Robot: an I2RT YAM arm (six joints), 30 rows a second.
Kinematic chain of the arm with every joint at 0, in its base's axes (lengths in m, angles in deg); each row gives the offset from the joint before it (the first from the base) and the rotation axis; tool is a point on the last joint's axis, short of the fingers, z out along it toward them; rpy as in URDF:
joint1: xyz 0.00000 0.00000 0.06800 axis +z
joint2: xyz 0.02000 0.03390 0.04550 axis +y
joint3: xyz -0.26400 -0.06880 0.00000 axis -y
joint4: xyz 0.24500 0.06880 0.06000 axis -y
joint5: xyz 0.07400 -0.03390 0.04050 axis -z
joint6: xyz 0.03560 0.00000 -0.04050 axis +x
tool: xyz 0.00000 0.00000 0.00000 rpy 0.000 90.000 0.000
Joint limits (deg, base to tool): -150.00..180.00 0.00..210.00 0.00..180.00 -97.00..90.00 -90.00..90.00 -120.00..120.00
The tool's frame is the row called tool.
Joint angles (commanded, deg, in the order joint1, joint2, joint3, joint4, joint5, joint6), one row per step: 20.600 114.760 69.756 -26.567 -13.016 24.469; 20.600 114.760 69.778 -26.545 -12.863 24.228; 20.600 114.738 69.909 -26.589 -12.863 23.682; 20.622 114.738 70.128 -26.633 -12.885 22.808; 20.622 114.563 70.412 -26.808 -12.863 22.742; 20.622 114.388 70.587 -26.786 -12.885 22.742; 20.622 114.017 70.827 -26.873 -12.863 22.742; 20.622 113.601 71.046 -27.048 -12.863 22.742; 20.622 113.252 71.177 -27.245 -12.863 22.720; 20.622 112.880 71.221 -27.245 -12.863 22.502; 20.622 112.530 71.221 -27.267 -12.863 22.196; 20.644 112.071 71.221 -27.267 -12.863 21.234; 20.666 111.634 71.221 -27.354 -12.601 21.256; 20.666 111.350 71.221 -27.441 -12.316 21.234; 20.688 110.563 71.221 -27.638 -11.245 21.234
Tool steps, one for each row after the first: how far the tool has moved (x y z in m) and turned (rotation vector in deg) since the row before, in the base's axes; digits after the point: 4 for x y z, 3 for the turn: 0.0002 0.0000 0.0001 -0.171 -0.169 0.174; 0.0004 0.0002 0.0007 -0.077 -0.275 0.505; 0.0007 0.0004 0.0009 -0.106 -0.435 0.836; 0.0008 0.0003 0.0022 0.066 -0.294 0.054; 0.0007 0.0003 0.0019 0.150 -0.341 0.007; 0.0007 0.0002 0.0034 0.165 -0.498 -0.007; 0.0004 0.0001 0.0035 0.162 -0.431 0.000; 0.0000 0.0000 0.0027 0.094 -0.272 0.020; 0.0000 0.0000 0.0026 0.093 -0.461 0.199; -0.0002 -0.0001 0.0022 0.038 -0.409 0.278; -0.0003 0.0001 0.0029 -0.087 -0.752 0.894; -0.0003 -0.0001 0.0027 -0.098 -0.406 -0.096; -0.0002 -0.0003 0.0017 -0.183 -0.285 -0.088; -0.0006 -0.0007 0.0047 -0.716 -0.901 -0.392
